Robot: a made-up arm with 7 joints. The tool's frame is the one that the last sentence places. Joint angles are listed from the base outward.
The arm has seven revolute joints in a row. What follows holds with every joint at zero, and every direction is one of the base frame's. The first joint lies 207 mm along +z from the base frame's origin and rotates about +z. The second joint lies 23 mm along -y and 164 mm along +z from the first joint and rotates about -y. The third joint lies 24 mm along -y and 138 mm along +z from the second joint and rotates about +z. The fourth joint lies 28 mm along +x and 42 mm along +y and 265 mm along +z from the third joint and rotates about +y. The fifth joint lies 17 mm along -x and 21 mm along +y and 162 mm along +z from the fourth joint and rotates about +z. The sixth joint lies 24 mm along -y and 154 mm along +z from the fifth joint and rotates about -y. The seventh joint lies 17 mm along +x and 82 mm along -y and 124 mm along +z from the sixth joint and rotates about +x. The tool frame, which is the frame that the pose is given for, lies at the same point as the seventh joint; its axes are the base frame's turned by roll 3.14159, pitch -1.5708 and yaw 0 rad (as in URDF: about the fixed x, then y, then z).
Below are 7 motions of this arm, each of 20 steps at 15 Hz.
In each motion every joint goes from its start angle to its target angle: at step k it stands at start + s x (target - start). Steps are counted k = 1, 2, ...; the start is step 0. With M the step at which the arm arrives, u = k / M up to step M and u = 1 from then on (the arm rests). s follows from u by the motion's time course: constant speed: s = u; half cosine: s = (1 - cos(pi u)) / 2; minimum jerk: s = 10 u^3 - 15 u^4 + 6 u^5.
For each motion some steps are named. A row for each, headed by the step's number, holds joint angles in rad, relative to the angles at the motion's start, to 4 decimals.
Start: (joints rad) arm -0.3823 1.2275 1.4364 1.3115 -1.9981 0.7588 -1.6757
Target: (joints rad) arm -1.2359 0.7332 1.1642 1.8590 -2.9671 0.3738 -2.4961
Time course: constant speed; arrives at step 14
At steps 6, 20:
6: -0.3658 -0.2118 -0.1167 0.2346 -0.4153 -0.1650 -0.3516
20: -0.8536 -0.4943 -0.2722 0.5475 -0.9690 -0.3850 -0.8204

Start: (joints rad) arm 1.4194 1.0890 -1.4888 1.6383 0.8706 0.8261 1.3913
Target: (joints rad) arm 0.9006 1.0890 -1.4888 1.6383 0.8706 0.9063 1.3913
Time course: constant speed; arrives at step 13
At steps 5, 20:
5: -0.1995 0.0000 0.0000 0.0000 0.0000 0.0308 0.0000
20: -0.5188 0.0000 0.0000 0.0000 0.0000 0.0802 0.0000

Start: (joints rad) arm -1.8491 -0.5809 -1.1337 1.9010 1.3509 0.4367 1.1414
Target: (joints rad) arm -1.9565 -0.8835 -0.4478 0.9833 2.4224 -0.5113 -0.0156
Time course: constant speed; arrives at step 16
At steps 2, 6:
2: -0.0134 -0.0378 0.0857 -0.1147 0.1339 -0.1185 -0.1446
6: -0.0403 -0.1135 0.2572 -0.3441 0.4018 -0.3555 -0.4339

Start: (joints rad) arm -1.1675 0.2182 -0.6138 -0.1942 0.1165 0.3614 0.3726
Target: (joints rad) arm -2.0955 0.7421 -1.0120 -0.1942 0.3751 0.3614 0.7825
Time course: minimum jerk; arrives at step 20
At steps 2, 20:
2: -0.0079 0.0045 -0.0034 0.0000 0.0022 0.0000 0.0035
20: -0.9280 0.5239 -0.3982 0.0000 0.2586 0.0000 0.4099

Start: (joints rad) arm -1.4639 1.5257 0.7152 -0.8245 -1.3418 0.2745 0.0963
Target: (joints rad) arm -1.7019 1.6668 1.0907 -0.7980 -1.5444 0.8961 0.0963
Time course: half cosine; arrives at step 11
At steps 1, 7, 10, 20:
1: -0.0048 0.0029 0.0076 0.0005 -0.0041 0.0126 0.0000
7: -0.1684 0.0999 0.2657 0.0188 -0.1434 0.4399 0.0000
10: -0.2332 0.1382 0.3679 0.0260 -0.1985 0.6090 0.0000
20: -0.2380 0.1411 0.3755 0.0265 -0.2026 0.6216 0.0000

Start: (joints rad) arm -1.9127 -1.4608 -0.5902 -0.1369 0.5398 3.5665 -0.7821
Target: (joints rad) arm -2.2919 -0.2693 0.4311 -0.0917 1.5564 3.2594 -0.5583
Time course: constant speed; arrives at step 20
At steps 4, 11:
4: -0.0758 0.2383 0.2043 0.0090 0.2033 -0.0614 0.0448
11: -0.2086 0.6553 0.5617 0.0249 0.5591 -0.1689 0.1231

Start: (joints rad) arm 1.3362 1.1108 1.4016 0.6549 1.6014 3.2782 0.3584
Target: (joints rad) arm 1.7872 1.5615 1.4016 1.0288 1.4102 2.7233 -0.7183
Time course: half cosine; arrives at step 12
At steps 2, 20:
2: 0.0302 0.0302 0.0000 0.0250 -0.0128 -0.0372 -0.0721
20: 0.4510 0.4507 0.0000 0.3739 -0.1912 -0.5549 -1.0767

